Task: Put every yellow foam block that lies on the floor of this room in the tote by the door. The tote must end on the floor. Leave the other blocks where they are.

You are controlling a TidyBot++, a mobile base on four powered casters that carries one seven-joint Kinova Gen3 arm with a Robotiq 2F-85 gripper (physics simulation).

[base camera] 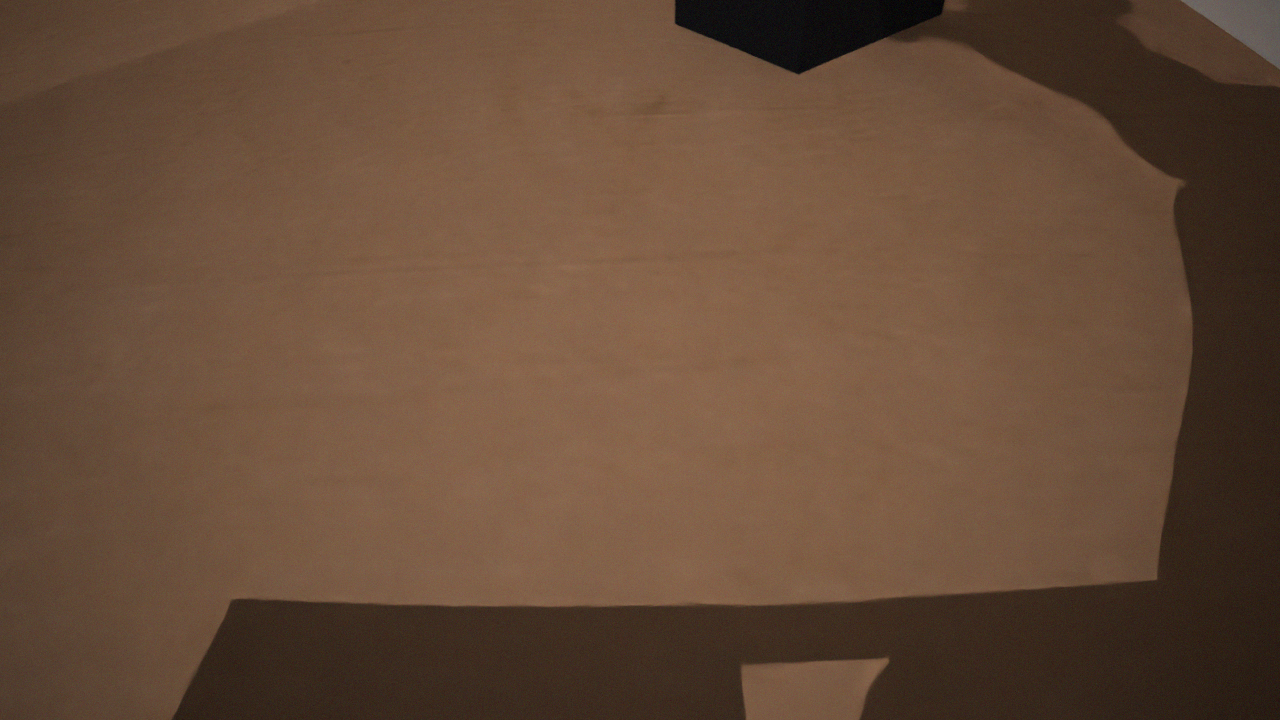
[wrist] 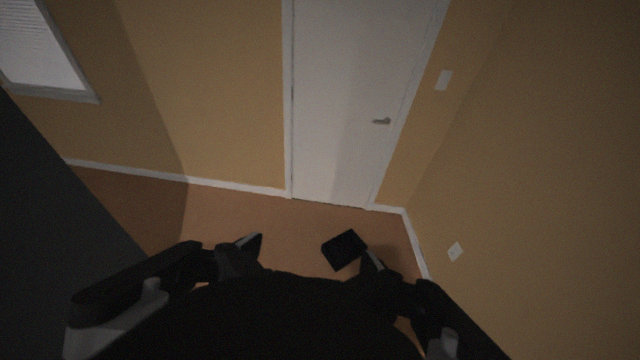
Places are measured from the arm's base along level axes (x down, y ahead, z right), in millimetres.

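Where they show: gripper, between the fingertips: (wrist: 310, 253).
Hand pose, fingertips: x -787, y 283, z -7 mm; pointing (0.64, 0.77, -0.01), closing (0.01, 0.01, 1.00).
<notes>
After its pixels a point has its place.
A black box-shaped tote (base camera: 805, 28) {y 862, x 345, z 167 mm} (wrist: 344, 249) {y 1059, x 394, z 224 mm} stands on the floor near the white door (wrist: 340, 100) {y 1557, x -621, z 2 mm}. In the base camera view its lower corner shows at the top edge, right of centre. In the wrist view it lies beyond the gripper, close to the right fingertip, which overlaps its edge in the picture. My gripper (wrist: 310, 253) {y 283, x -787, z -7 mm} is open, with its fingers wide apart and no object between them. The inside of the tote is too dark to make out. No yellow foam block shows in either view.
A white baseboard (wrist: 235, 186) {y 1543, x 349, z -943 mm} runs along the yellow wall left of the door, and another wall meets it at the right. A large dark grey surface (wrist: 45, 200) {y 489, x -454, z -889 mm} fills the left side of the wrist view. Shadows lie on the floor (base camera: 626, 358) {y 431, x 396, z -20 mm}.
</notes>
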